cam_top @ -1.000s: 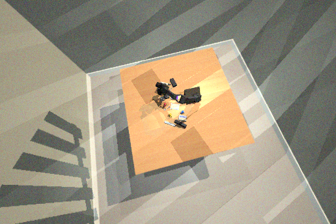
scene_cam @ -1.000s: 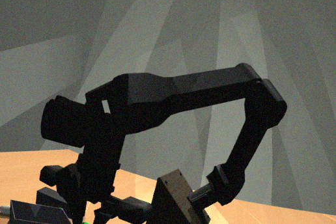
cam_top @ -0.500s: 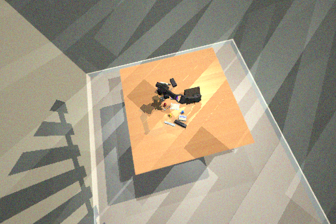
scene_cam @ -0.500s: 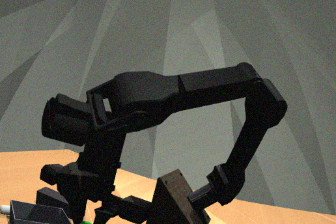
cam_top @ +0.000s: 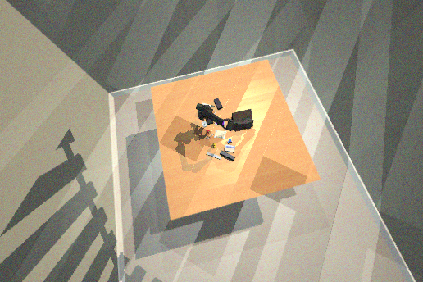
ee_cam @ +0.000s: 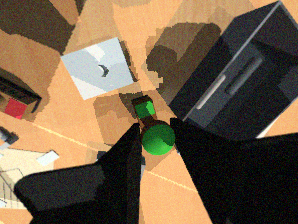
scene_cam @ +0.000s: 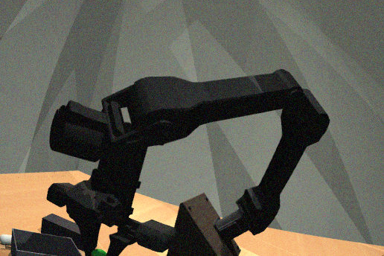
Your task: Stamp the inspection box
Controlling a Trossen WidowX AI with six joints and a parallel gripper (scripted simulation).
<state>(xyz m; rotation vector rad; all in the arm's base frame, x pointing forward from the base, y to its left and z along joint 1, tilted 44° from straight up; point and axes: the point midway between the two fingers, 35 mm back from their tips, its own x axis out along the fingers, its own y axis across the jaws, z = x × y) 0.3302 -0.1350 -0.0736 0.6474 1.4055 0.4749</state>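
Right now the purple ink pad is 10 cm behind my gripper tip, 7 cm to the left of it and 4 cm below it. Also, from my gripper tip: red stamp (4 cm ahead, 13 cm to the left, 3 cm below); then dark tray (9 cm to the right, 4 cm below); then green stamp (2 cm below).
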